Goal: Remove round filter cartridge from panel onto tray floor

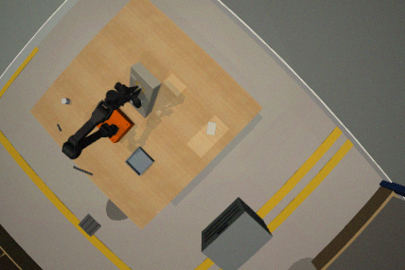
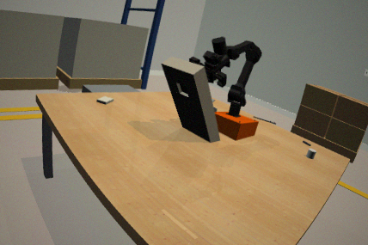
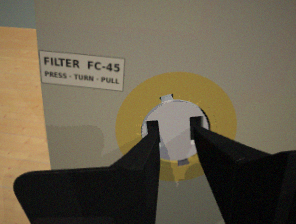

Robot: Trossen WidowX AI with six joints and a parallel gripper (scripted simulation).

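Right now my gripper tip is 20 mm short of the round pale cartridge and 10 mm above it. Also, from my gripper tip: grey service panel 30 mm behind, 80 mm below; white block 40 mm ahead, 500 mm to the right, 240 mm below; grey tray 460 mm behind, 210 mm to the right, 230 mm below.
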